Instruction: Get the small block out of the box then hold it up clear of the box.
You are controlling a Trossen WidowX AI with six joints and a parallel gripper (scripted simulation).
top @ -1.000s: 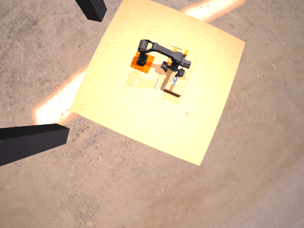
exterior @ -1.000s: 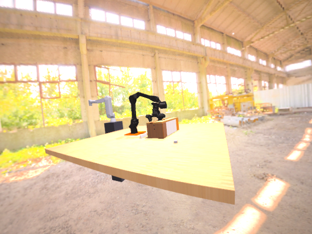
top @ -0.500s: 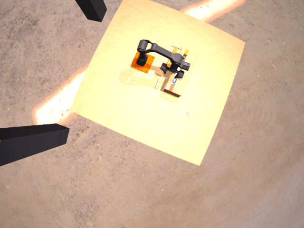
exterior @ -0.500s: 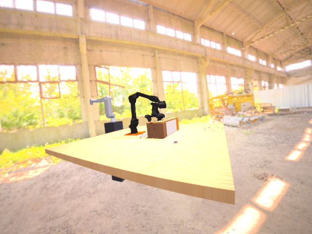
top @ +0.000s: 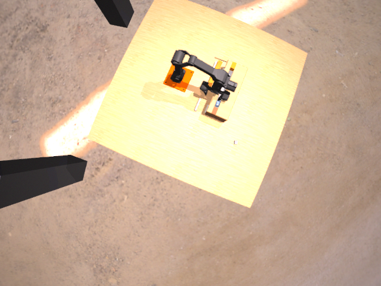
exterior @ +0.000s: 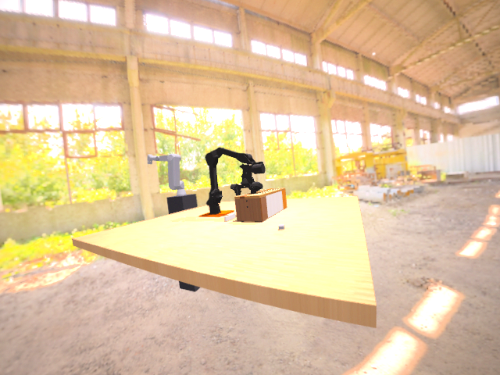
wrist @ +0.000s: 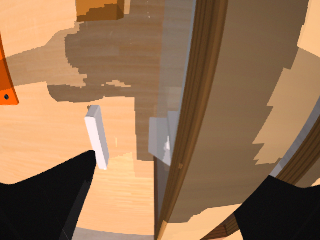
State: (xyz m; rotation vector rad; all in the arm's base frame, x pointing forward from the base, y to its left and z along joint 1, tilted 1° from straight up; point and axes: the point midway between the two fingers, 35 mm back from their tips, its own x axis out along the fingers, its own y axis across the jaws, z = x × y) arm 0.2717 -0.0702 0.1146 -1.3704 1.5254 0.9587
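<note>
Right now the blue-grey block is 5 cm ahead of my gripper tip and 3 cm to the right of it. From my gripper tip the other things lie so: orange bar (19 cm to the left, 7 cm below, 3 cm behind); then wooden box (8 cm to the left, 4 cm ahead, 3 cm below).
</note>
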